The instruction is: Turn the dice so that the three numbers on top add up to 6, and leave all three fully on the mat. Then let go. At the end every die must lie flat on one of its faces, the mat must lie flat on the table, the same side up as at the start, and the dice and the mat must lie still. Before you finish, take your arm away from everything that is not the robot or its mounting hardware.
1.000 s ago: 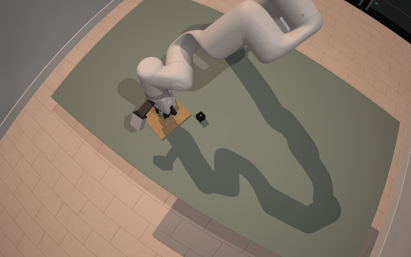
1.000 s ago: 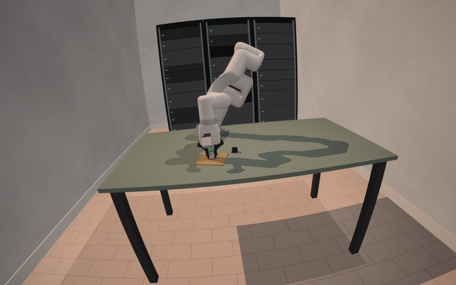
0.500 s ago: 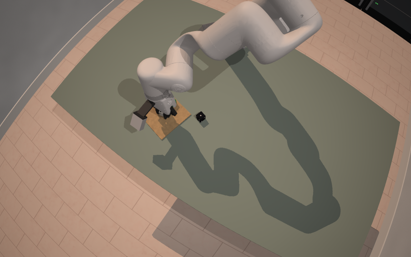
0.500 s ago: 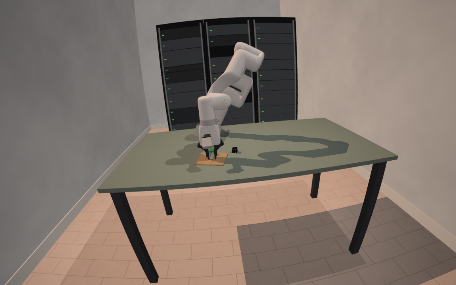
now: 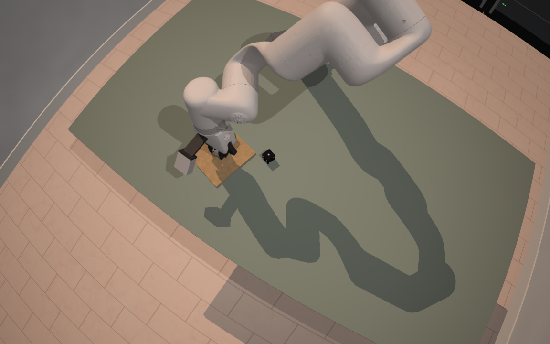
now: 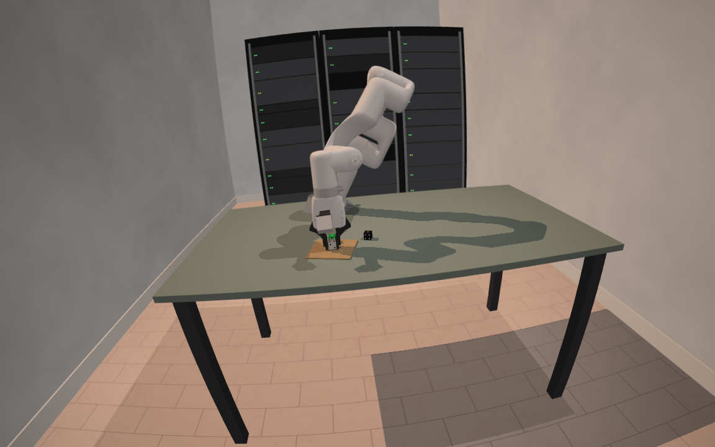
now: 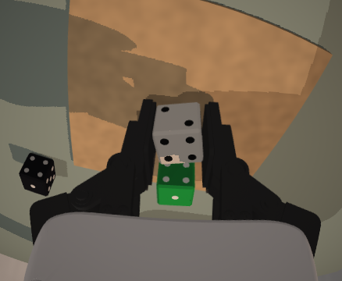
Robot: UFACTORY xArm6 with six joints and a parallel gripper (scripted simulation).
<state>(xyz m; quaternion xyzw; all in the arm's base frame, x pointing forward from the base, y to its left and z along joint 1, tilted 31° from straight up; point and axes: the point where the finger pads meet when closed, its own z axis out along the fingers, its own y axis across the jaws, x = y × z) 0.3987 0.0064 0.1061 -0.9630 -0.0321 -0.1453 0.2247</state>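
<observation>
Right now my hand is 1 cm above the white die. The rest, counted from my hand: black die (8 cm behind, 11 cm to the left, 1 cm below); then brown mat (2 cm below); then green die (5 cm behind, 1 cm to the right, 1 cm below).
</observation>
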